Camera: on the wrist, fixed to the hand. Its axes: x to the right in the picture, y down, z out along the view.
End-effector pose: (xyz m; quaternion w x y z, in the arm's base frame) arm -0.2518 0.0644 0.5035 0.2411 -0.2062 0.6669 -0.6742
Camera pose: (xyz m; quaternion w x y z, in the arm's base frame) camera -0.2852 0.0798 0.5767 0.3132 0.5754 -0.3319 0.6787
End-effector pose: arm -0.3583 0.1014 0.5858 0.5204 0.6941 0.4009 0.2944
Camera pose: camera -0.3950 0.1387 0.5228 0.5449 0.2258 0.7973 -0.1284
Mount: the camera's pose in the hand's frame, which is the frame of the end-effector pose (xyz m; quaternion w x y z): 0.0142 -0.0747 -0.0305 0.7221 0.0255 0.0409 -0.6901
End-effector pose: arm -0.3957 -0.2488 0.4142 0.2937 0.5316 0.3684 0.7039
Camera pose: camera -0.4272 -0.2021 0.3547 0.6692 0.1083 0.6628 0.3179
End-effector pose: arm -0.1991 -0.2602 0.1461 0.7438 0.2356 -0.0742 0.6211
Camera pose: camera -0.1299 -0.2429 0.1057 0.9627 0.2149 0.1553 -0.0533
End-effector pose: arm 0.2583 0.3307 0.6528 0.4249 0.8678 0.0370 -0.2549
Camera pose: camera 0.2622 0.3991 0.6079 0.1073 0.6224 0.6365 -0.4427
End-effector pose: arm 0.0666 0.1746 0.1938 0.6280 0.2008 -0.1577 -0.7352
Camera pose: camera 0.0155 0.1733 0.1297 0.0526 -0.2999 -0.0316 0.9520
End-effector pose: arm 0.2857 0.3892 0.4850 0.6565 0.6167 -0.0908 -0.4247
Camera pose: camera 0.2809 0.4111 0.4062 0.1690 0.5421 0.3761 -0.7322
